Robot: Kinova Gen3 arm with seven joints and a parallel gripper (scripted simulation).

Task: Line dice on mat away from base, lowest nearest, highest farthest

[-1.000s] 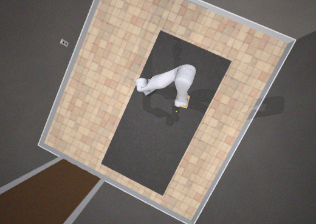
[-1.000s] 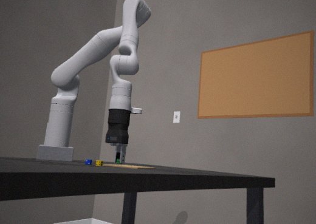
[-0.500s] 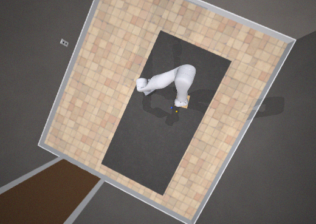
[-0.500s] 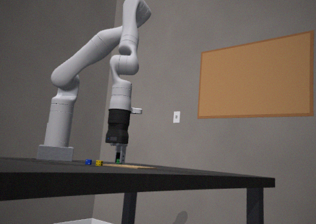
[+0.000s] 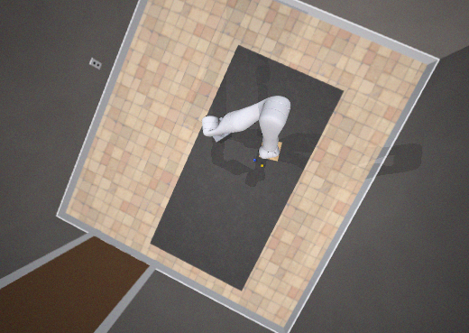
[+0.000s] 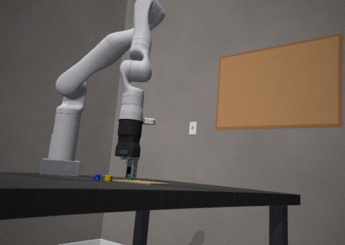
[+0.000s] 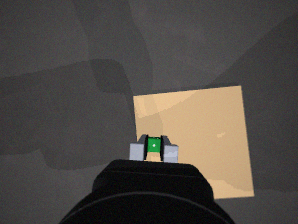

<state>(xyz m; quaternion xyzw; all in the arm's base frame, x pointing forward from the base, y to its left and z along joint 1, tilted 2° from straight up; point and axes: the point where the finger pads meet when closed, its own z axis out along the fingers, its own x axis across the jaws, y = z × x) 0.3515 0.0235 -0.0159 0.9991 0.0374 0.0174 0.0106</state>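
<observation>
The green die is 1 cm below my hand. The rest, counted from my hand: blue die 11 cm to the right, 2 cm below, 2 cm behind; then mat 5 cm ahead, 3 cm below; then yellow die 13 cm to the right, 4 cm ahead, 2 cm below.
</observation>
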